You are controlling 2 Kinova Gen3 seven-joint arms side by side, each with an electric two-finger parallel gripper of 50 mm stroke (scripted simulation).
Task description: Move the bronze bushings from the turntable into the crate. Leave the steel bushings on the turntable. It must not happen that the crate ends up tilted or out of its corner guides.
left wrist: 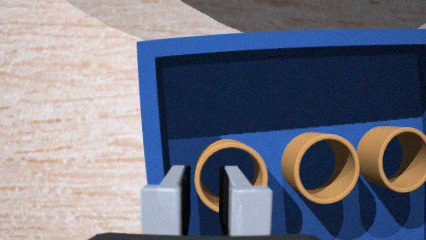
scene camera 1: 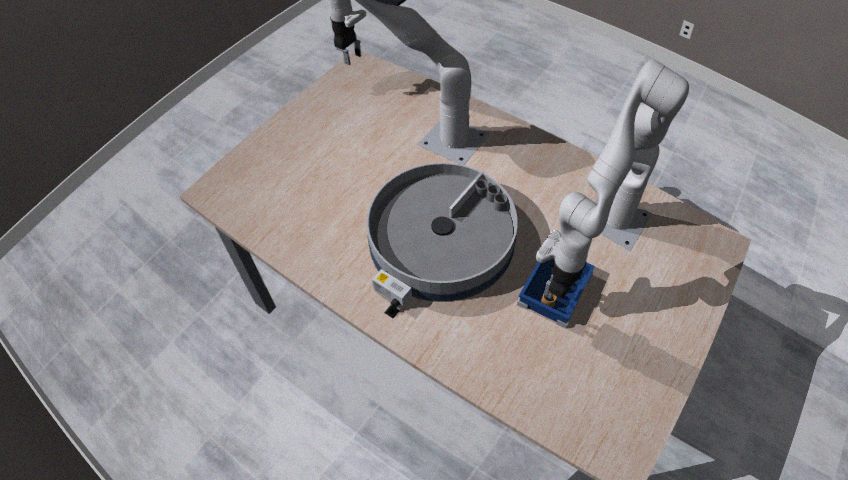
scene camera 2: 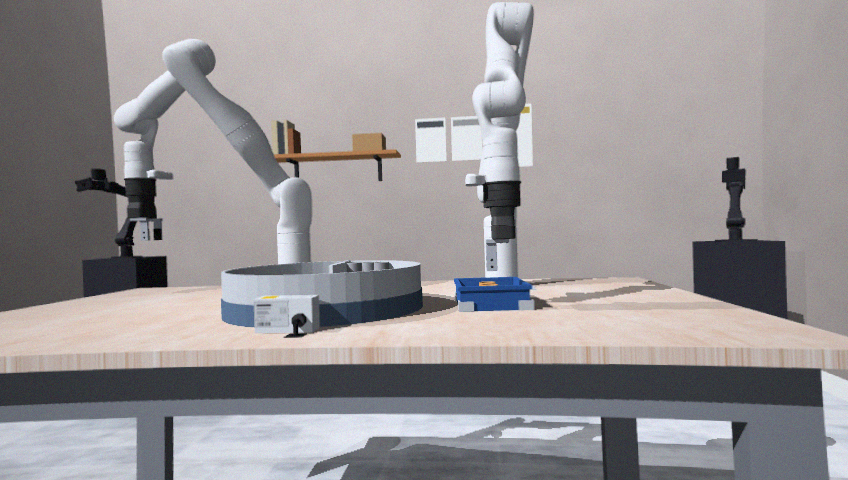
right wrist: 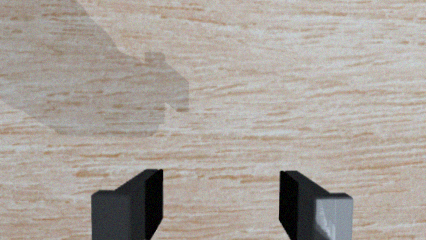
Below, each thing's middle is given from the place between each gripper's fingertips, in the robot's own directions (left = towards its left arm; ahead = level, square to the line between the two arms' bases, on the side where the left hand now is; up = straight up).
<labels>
The blue crate [scene camera 2: 486, 298] lies 7 cm below my left hand [scene camera 2: 492, 270] and 7 cm behind it. Also, from my left hand: turntable [scene camera 1: 411, 228] (36 cm to the right, 4 cm below, 4 cm behind).
I see my right gripper [scene camera 2: 151, 240] 61 cm to the right of the turntable, 37 cm short of it and 13 cm above it. From my right hand the other things lie so: blue crate: 97 cm to the left, 35 cm ahead, 16 cm below.
</labels>
